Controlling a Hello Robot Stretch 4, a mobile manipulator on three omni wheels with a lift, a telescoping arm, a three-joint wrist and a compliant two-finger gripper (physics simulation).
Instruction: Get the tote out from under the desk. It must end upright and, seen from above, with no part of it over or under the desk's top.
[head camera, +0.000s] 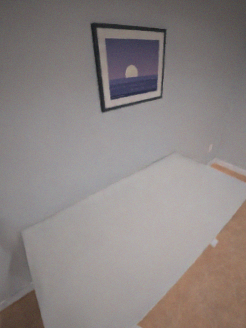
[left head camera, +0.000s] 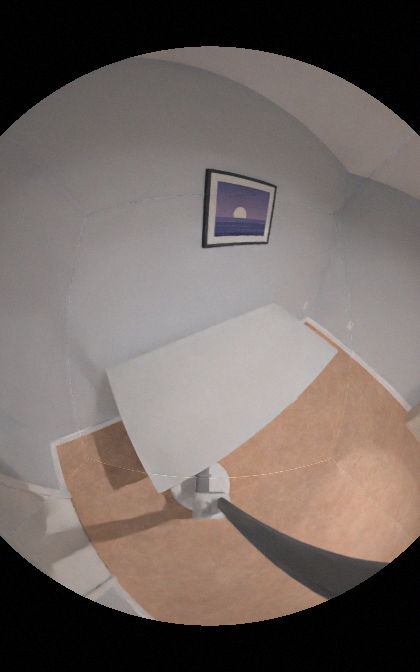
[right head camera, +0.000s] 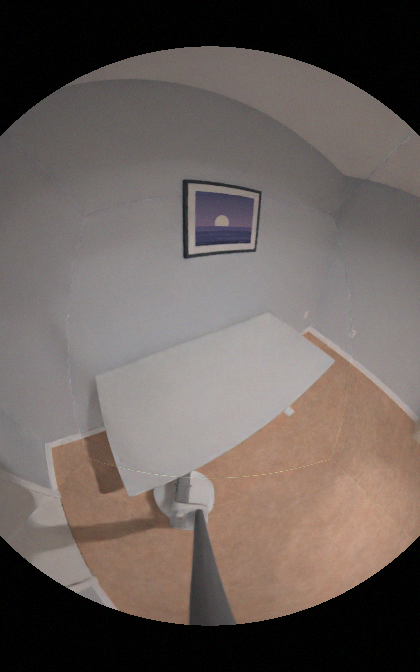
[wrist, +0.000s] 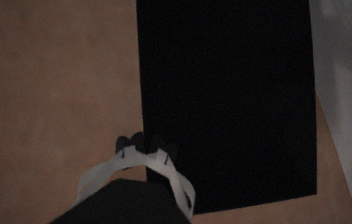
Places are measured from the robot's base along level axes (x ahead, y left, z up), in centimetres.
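Pixels of known places: gripper, fingertip midpoint: (wrist: 147, 145).
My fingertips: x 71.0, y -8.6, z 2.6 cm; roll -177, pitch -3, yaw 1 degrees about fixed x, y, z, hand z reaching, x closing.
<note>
Behind a point stands the place of what it marks.
The tote (wrist: 230, 100) {x 82.6, y -0.9, z -3.2 cm} is a black rectangle in the wrist view, running from the top edge down to the lower middle; its inside is too dark to make out. My gripper (wrist: 147, 145) {x 71.0, y -8.6, z 2.6 cm} has its fingertips close together at the tote's left edge, one on each side of it, shut on the tote's side wall near its lower left corner. The desk's pale grey top (head camera: 125, 225) {x 56.2, y -5.6, z 68.5 cm} (left head camera: 215, 390) (right head camera: 200, 395) stands along the wall. The tote and gripper do not show in the head views. Whether the tote touches the floor is hard to tell.
Brown floor (left head camera: 320, 450) (right head camera: 300, 500) (wrist: 65, 75) {x 58.2, y -1.7, z -3.5 cm} lies before the desk. A pale surface (wrist: 337, 60) {x 95.4, y 7.2, z 2.6 cm} is right of the tote. A small white piece (head camera: 214, 242) (right head camera: 289, 411) shows at the desk's front edge. My pale round base (left head camera: 220, 482) (right head camera: 205, 492) is near its front left corner.
</note>
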